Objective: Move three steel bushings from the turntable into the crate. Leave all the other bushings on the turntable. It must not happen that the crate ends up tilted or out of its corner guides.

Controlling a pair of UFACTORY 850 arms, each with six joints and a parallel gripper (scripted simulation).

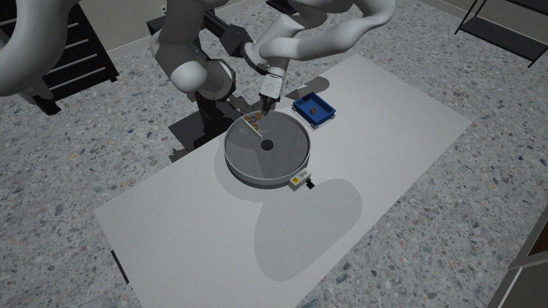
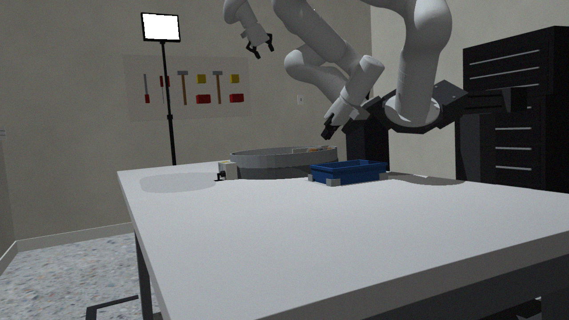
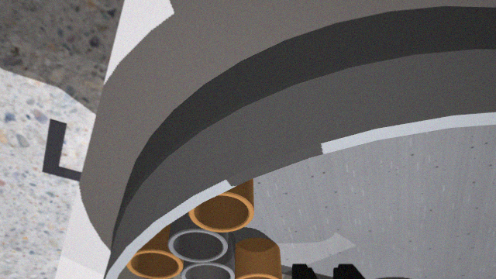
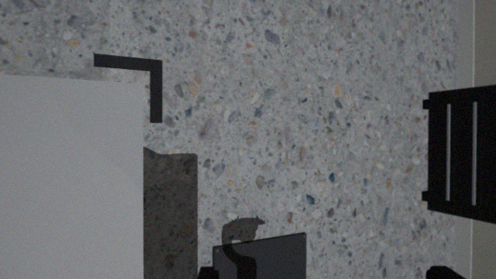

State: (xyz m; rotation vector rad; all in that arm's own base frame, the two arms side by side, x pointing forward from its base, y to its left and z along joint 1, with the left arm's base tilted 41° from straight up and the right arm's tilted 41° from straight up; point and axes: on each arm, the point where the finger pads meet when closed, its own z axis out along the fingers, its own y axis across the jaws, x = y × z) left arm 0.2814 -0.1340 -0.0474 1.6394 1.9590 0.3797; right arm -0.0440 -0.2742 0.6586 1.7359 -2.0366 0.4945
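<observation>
Right now my left hand is 10 cm short of the blue crate, 26 cm to the right of it and 11 cm above it.
</observation>
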